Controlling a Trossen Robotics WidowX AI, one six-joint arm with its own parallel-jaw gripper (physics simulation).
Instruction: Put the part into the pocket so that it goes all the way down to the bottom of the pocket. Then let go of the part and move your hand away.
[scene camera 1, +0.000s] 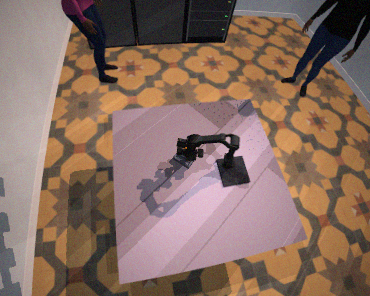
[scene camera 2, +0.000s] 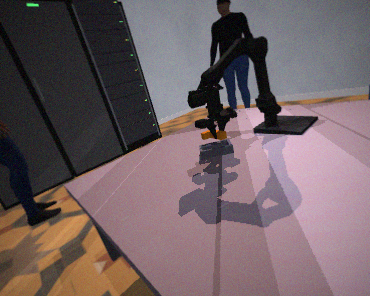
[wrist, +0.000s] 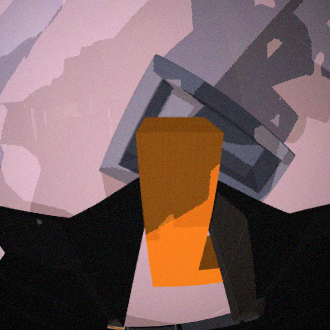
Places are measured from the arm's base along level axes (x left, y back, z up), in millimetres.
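Where they show: gripper, fingertip midpoint: (scene camera 2: 219, 137) (wrist: 173, 182); arm's base at its link origin: (scene camera 1: 226, 164) (scene camera 2: 270, 124).
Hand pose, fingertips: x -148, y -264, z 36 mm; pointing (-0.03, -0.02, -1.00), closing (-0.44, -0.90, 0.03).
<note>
Each offset is from my fingertips to the top centre of the thing. Level surfaces: height alone.
The orange part @(dx -23, dy -5, dz +30 mm) (scene camera 2: 206, 135) (wrist: 175, 165) is a block held between the fingers of my gripper (scene camera 2: 215, 133) (wrist: 173, 182), which is shut on it. The grey block with the rectangular pocket @(dx -11, dy -27, dz -24 mm) (scene camera 1: 183, 160) (scene camera 2: 216, 151) (wrist: 139, 110) lies on the table below. In scene camera 2 the part hangs above the block, with a gap between them. In the wrist view the pocket is turned at an angle to the part. The part's far end overlaps the pocket opening and hides some of it and the near rim. In scene camera 1 the arm hides most of the part.
The arm's black base plate (scene camera 1: 233, 171) (scene camera 2: 286, 125) stands on the pink table top @(dz -60 mm) (scene camera 1: 200, 235) (scene camera 2: 150, 210). Shadows of the arm fall across the table and the pocket block. Dark cabinets (scene camera 1: 160, 22) (scene camera 2: 45, 85) and people stand beyond the table.
</note>
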